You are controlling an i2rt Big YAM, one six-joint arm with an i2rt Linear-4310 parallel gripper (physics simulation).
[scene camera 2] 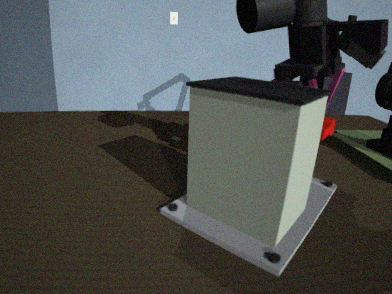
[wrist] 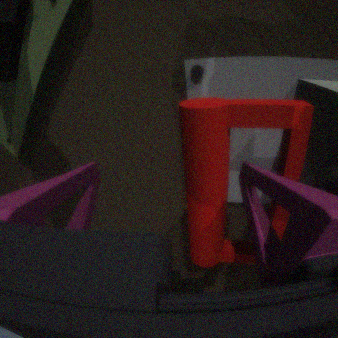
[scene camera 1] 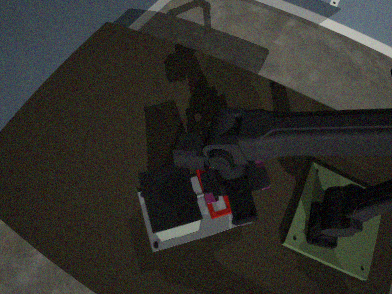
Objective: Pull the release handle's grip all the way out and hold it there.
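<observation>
The release handle is a red rectangular frame (scene camera 1: pixel 220 215) (scene camera 2: pixel 328 128) (wrist: pixel 205 185) with a thick round grip bar on its outer side. It stands beside a pale box with a black top (scene camera 1: pixel 170 200) (scene camera 2: pixel 240 160) (wrist: pixel 322 110). My gripper (scene camera 1: pixel 237 192) (scene camera 2: pixel 324 86) (wrist: pixel 168 169) is open, with magenta fingers. In the wrist view the grip bar lies between the fingertips, closer to the right one. The right finger overlaps the frame's opening and hides part of its inner side; its exact depth there is unclear. The box hides much of the handle in scene camera 2's view.
The box stands on a grey base plate (scene camera 1: pixel 175 240) (scene camera 2: pixel 225 238) (wrist: pixel 250 72) with dark bolts. A green tray (scene camera 1: pixel 300 220) (wrist: pixel 42 60) with a black device (scene camera 1: pixel 330 225) stands on the handle's outer side. The dark brown table (scene camera 1: pixel 75 175) (scene camera 2: pixel 75 225) carries them.
</observation>
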